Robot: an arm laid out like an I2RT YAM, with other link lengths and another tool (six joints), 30 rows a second.
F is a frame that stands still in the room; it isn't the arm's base.
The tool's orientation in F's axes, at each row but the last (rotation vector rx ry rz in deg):
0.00 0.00 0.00
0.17 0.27 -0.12
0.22 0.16 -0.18
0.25 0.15 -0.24
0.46 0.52 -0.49
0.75 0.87 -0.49
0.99 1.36 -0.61
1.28 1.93 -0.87
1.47 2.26 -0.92
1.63 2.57 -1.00
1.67 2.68 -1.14
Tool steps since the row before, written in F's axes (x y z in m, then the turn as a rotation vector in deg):
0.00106 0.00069 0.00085 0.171 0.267 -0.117
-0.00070 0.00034 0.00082 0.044 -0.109 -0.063
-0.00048 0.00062 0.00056 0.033 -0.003 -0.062
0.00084 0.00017 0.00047 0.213 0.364 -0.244
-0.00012 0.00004 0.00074 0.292 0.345 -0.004
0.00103 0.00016 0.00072 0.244 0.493 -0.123
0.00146 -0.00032 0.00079 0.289 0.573 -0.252
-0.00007 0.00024 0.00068 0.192 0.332 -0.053
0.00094 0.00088 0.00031 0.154 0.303 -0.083
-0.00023 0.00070 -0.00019 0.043 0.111 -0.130
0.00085 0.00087 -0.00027 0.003 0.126 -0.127
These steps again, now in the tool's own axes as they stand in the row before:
0.00106 0.00069 0.00085 0.171 0.267 -0.117
-0.00070 0.00034 0.00082 0.045 -0.109 -0.062
-0.00048 0.00062 0.00056 0.033 -0.003 -0.062
0.00084 0.00018 0.00047 0.212 0.364 -0.245
-0.00013 0.00004 0.00074 0.289 0.347 -0.004
0.00102 0.00018 0.00073 0.242 0.493 -0.126
0.00144 -0.00029 0.00083 0.289 0.572 -0.255
-0.00010 0.00025 0.00067 0.189 0.334 -0.054
0.00091 0.00090 0.00032 0.152 0.303 -0.085
-0.00023 0.00069 -0.00022 0.047 0.108 -0.131
0.00084 0.00088 -0.00026 0.007 0.122 -0.130

